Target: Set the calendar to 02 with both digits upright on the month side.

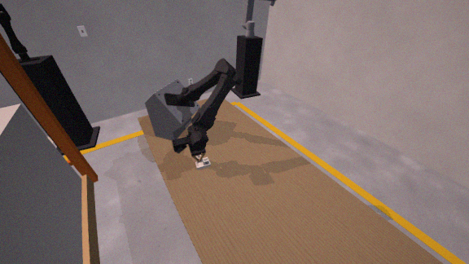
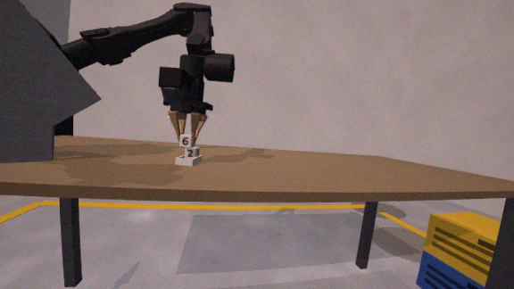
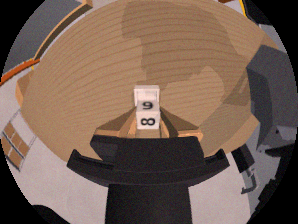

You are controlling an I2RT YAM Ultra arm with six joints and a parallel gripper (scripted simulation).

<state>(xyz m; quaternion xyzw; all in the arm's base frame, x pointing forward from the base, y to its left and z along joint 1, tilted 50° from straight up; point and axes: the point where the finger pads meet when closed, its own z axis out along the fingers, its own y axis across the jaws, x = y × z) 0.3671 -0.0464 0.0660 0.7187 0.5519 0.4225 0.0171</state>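
Now: hand 2 cm to the right of the small white tray and 5 cm above it.
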